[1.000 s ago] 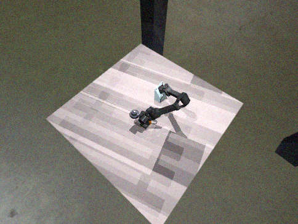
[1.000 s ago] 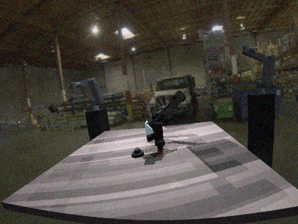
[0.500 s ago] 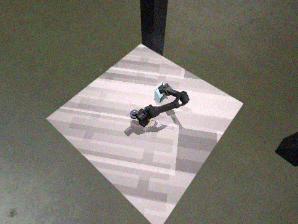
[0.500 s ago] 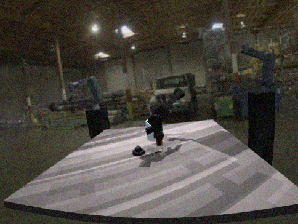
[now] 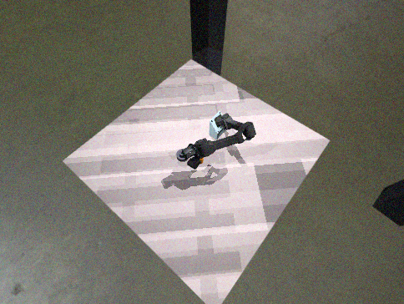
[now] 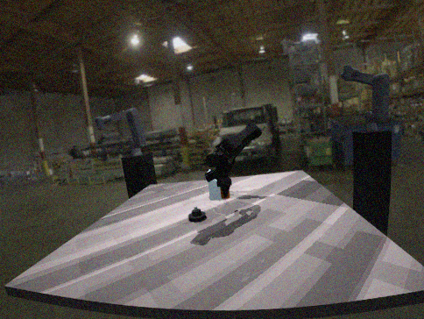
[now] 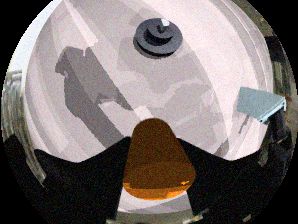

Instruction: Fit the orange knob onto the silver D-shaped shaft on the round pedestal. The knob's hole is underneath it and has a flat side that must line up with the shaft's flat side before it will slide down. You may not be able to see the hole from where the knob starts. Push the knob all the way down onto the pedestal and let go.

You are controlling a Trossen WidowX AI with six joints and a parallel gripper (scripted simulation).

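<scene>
Now: gripper tip 15 cm to the left of the dark round pedestal, 7 cm above it and 2 cm short of it. The rest, counted from my gripper tip: orange knob (3 cm above).
</scene>
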